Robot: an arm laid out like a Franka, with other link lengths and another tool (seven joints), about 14 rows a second.
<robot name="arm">
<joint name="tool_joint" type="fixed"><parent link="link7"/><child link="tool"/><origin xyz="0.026 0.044 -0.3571" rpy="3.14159 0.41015 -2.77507"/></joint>
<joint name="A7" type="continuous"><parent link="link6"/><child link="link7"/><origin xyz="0.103 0 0" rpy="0 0 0"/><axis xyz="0 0 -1"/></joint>
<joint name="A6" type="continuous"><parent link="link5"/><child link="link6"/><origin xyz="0 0 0" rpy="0 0 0"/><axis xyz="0 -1 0"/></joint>
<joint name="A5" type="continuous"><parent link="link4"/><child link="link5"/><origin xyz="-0.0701 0 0.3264" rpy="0 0 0"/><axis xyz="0 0 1"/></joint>
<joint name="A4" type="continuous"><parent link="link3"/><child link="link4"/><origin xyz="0.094 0 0" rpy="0 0 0"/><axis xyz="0 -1 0"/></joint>
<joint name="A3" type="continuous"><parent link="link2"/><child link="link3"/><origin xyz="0 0 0.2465" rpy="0 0 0"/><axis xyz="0 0 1"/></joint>
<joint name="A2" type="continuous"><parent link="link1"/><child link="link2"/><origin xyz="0 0 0" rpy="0 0 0"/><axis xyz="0 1 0"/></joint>
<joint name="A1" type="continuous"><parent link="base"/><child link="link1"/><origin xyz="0 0 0.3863" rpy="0 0 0"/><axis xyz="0 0 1"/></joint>
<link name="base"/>
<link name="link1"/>
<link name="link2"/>
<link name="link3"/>
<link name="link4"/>
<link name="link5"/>
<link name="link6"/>
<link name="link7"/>
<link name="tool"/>
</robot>
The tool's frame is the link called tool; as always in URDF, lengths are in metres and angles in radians. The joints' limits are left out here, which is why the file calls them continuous.
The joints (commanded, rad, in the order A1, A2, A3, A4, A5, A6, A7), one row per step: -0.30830 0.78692 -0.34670 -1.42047 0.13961 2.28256 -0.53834; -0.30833 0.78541 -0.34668 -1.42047 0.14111 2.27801 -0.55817; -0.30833 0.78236 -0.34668 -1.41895 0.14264 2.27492 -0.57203; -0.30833 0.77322 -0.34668 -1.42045 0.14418 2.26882 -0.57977; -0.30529 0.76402 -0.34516 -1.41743 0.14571 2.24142 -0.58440; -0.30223 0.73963 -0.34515 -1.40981 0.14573 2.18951 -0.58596; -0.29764 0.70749 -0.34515 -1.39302 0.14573 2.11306 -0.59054
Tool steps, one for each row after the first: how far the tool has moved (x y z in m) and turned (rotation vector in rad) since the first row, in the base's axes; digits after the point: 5 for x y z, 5 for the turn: -0.00139 0.00149 0.00026 0.00277 0.00476 0.01811; -0.00091 0.00214 0.00247 0.00353 0.00457 0.03091; -0.00033 0.00301 0.00701 0.00589 0.00237 0.03661; -0.00207 0.00996 0.01046 0.01989 0.01226 0.04200; -0.00459 0.01822 0.02297 0.03967 0.02394 0.04269; -0.00800 0.03042 0.04172 0.06695 0.04067 0.04800
